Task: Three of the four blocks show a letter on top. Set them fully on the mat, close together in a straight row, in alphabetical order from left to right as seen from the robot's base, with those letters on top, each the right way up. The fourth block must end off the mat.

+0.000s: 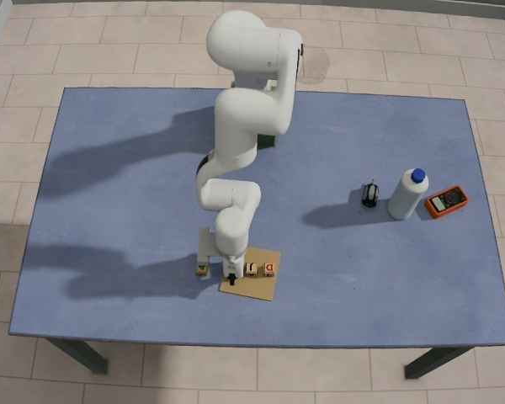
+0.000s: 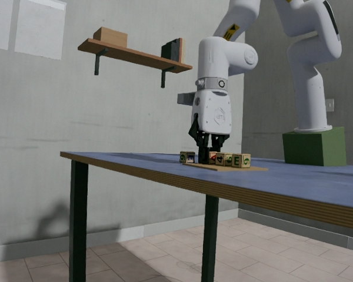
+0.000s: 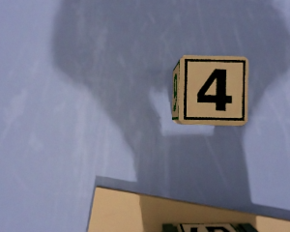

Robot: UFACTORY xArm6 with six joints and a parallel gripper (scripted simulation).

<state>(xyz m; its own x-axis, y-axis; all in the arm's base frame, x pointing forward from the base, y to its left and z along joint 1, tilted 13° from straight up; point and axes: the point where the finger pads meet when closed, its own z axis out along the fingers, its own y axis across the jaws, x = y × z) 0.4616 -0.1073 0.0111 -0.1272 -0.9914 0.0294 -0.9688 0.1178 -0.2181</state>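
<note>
Now: hand 5 cm to the right of the tan mat, 2 cm above it and 1 cm short of it. Also, from my hand: black object: 42 cm to the left, 19 cm behind, 1 cm below; then wooden block: 10 cm to the left, 1 cm below, 1 cm ahead; then orange multimeter: 64 cm to the left, 13 cm behind, 1 cm below.
</note>
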